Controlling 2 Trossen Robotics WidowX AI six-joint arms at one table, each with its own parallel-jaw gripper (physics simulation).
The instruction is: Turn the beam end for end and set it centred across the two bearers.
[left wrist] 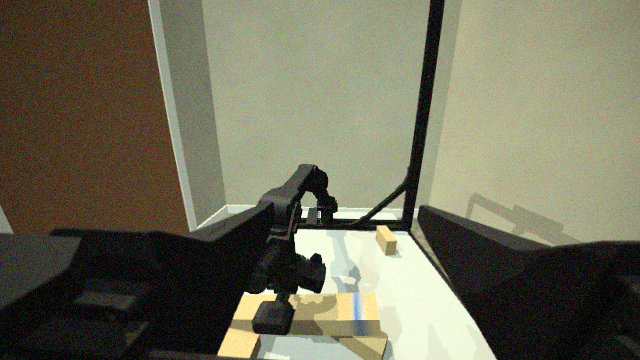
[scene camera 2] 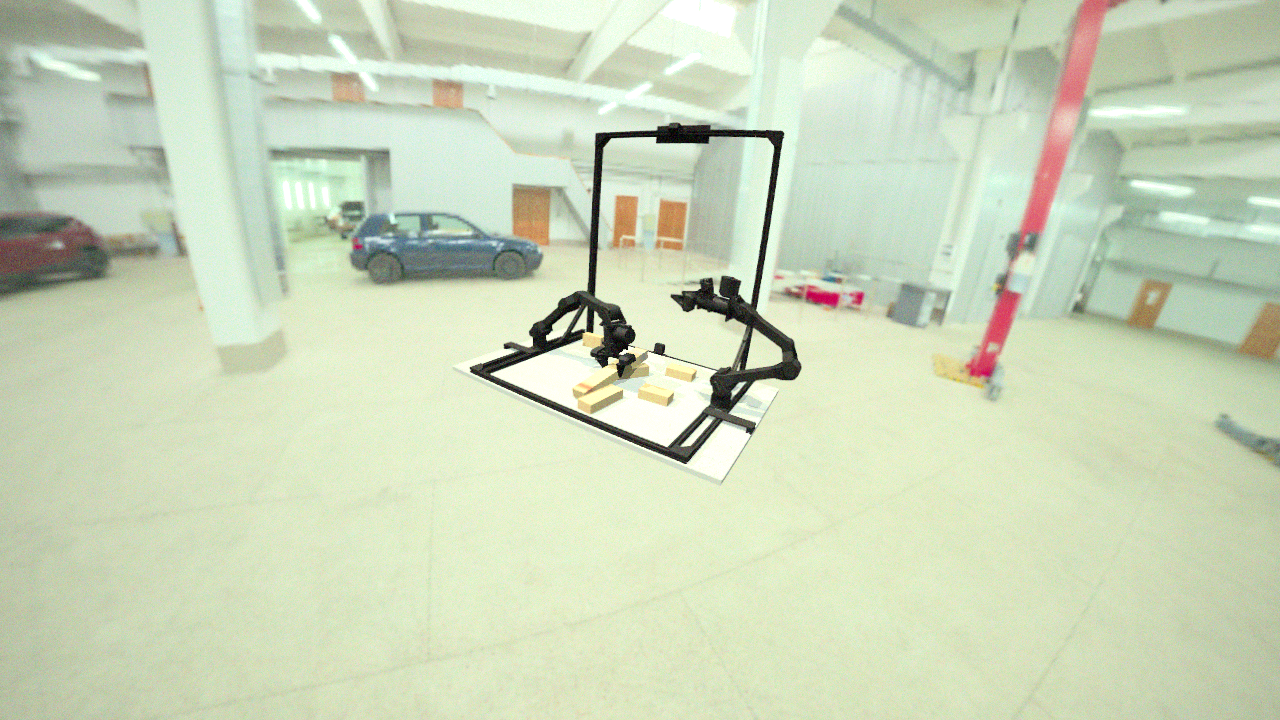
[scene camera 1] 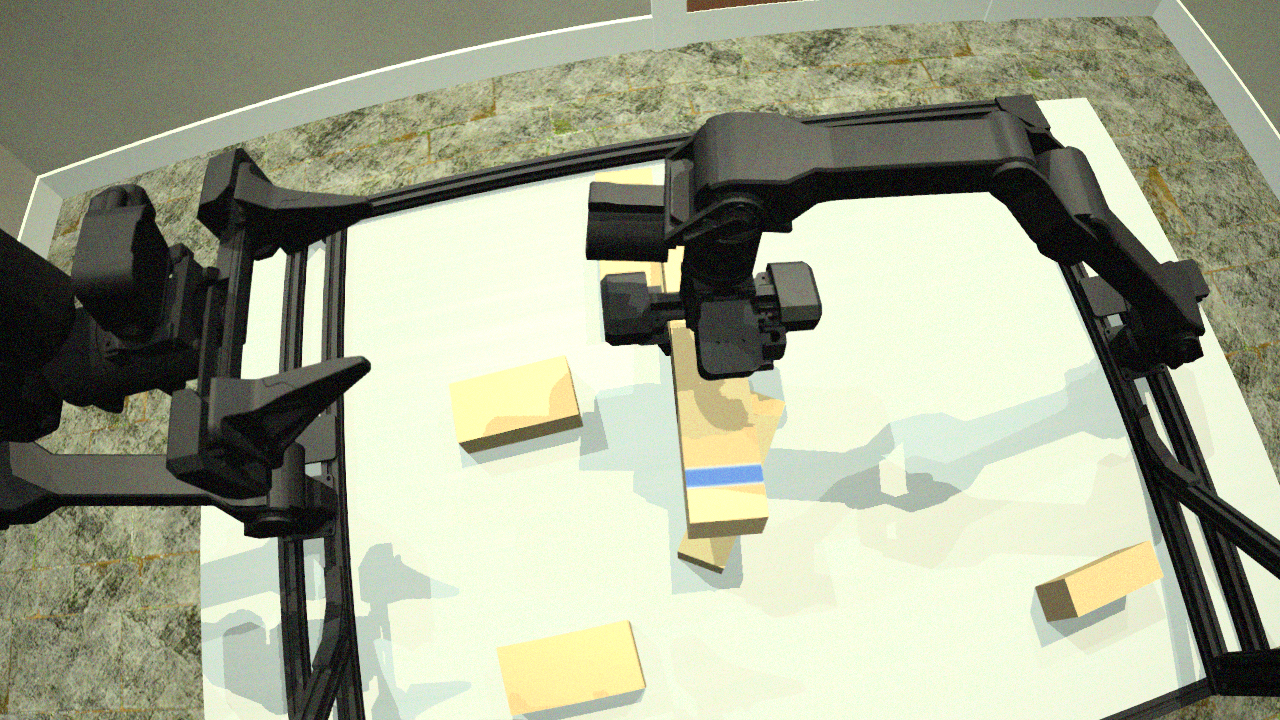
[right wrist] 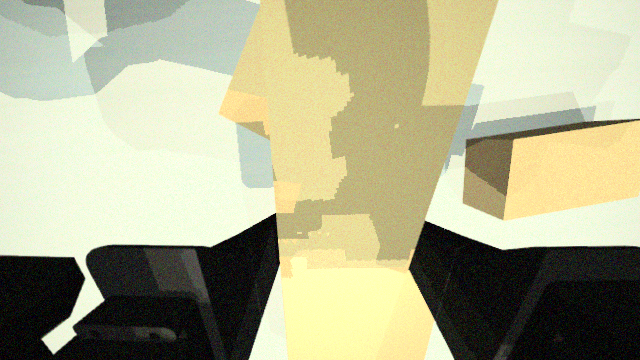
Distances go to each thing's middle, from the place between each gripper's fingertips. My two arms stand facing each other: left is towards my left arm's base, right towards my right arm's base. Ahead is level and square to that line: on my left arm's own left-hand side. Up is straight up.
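I find my left gripper 34 cm above the beam (scene camera 1: 724, 493), and it is also 9 cm short of the beam and 19 cm to the left of it.
My right hand is 2 cm below the beam. Going by its middle, the beam is nearer to my right hand than to my left gripper.
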